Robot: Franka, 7 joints.
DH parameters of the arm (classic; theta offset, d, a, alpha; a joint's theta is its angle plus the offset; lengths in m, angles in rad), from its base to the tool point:
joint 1: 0 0.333 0 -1.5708
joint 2: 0 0 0 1.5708
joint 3: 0 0.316 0.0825 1.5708
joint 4: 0 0 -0.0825 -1.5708
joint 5: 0 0.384 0 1.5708
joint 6: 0 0 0.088 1.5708
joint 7: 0 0.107 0 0
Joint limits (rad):
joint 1: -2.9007..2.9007
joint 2: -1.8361..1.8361
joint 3: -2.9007..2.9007
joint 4: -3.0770..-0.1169
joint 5: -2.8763..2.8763
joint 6: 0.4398..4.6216
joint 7: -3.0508..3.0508
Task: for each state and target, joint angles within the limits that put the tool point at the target. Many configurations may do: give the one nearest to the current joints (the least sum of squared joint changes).
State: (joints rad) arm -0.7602 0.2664 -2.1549 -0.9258 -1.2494 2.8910 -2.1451
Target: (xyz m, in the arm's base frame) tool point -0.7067 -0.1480 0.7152
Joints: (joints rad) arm -0.3613 -0.6001 -2.2792 -1.0422 -1.2216 2.7257 -2.1451
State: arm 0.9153 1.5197 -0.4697 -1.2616 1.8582 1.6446 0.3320
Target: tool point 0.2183 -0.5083 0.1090
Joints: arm 0.1181 1.6013 -1.3071 -2.0658 1.7687 1.8839 0.3320
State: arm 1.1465 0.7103 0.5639 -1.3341 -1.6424 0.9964 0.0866
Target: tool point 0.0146 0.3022 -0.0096
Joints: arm 1.2054 1.1418 0.5235 -2.2187 -1.3104 0.9151 0.0866
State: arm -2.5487 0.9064 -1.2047 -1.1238 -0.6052 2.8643 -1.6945
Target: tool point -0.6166 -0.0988 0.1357
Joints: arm -2.2090 0.9463 -0.8527 -1.9297 -0.6858 2.8031 -1.6945
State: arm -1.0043 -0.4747 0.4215 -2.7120 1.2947 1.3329 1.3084
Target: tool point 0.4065 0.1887 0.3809
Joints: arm -0.6877 -0.2045 0.8614 -2.4299 1.4297 1.5069 1.3084
